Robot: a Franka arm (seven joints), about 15 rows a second.
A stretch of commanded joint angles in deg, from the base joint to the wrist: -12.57 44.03 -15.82 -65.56 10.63 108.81 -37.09; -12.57 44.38 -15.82 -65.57 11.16 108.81 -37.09; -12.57 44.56 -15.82 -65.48 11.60 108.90 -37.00; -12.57 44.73 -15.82 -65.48 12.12 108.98 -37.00; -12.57 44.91 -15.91 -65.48 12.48 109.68 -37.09; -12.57 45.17 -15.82 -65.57 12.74 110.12 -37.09; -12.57 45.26 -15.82 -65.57 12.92 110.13 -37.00; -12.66 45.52 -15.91 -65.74 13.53 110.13 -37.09; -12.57 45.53 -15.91 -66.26 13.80 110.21 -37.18; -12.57 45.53 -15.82 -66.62 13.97 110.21 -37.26; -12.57 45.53 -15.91 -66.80 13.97 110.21 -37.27; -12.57 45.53 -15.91 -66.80 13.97 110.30 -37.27; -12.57 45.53 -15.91 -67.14 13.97 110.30 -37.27; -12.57 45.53 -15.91 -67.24 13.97 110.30 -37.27
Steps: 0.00 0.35 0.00 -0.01 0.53 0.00 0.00; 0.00 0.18 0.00 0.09 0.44 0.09 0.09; 0.00 0.17 0.00 0.00 0.52 0.08 0.00; 0.00 0.18 -0.09 0.00 0.36 0.70 -0.09; 0.00 0.26 0.09 -0.09 0.26 0.44 0.00; 0.00 0.09 0.00 0.00 0.18 0.01 0.09; -0.09 0.26 -0.09 -0.17 0.61 0.00 -0.09; 0.09 0.01 0.00 -0.52 0.27 0.08 -0.09; 0.00 0.00 0.09 -0.36 0.17 0.00 -0.08; 0.00 0.00 -0.09 -0.18 0.00 0.00 -0.01; 0.00 0.00 0.00 0.00 0.00 0.09 0.00; 0.00 0.00 0.00 -0.34 0.00 0.00 0.00; 0.00 0.00 0.00 -0.10 0.00 0.00 0.00
